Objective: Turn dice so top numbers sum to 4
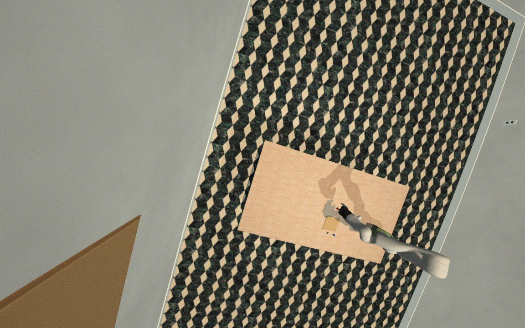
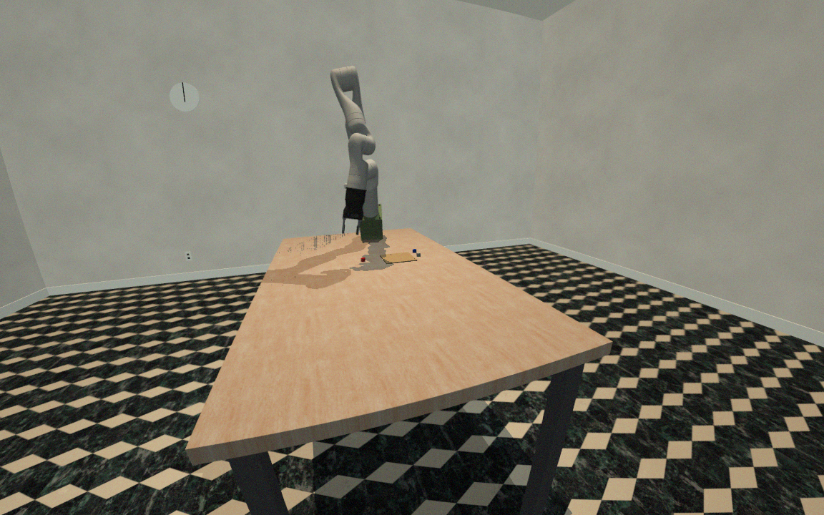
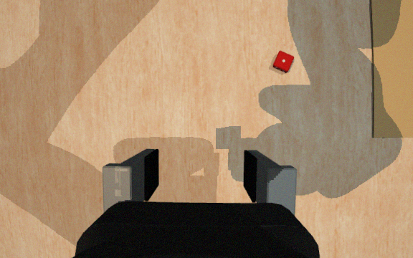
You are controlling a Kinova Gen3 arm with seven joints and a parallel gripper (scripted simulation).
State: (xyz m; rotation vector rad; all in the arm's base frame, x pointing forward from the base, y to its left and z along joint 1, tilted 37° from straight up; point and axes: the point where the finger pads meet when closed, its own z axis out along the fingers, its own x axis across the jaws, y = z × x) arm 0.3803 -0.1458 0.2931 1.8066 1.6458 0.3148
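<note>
Now: hand 15 cm above the red die, 8 cm past it and 6 cm to the right of it. Round my hand: tan mat (22 cm to the left, 16 cm below, 6 cm behind); then blue die (32 cm to the left, 15 cm below, 12 cm behind); then white die (32 cm to the left, 15 cm below, 6 cm behind).
</note>
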